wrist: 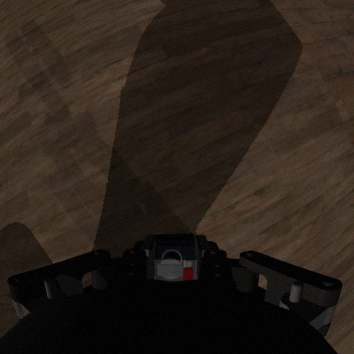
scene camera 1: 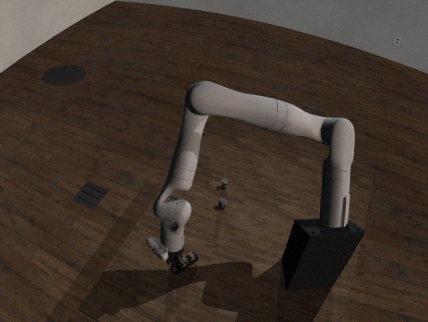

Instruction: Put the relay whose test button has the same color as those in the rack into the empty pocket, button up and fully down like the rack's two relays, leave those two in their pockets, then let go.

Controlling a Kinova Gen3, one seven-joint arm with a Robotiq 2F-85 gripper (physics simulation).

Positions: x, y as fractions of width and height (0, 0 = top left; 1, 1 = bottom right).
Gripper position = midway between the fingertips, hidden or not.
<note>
In view: my gripper (wrist: 0.50, 0.70) and a relay (wrist: 0.49, 0.74).
</note>
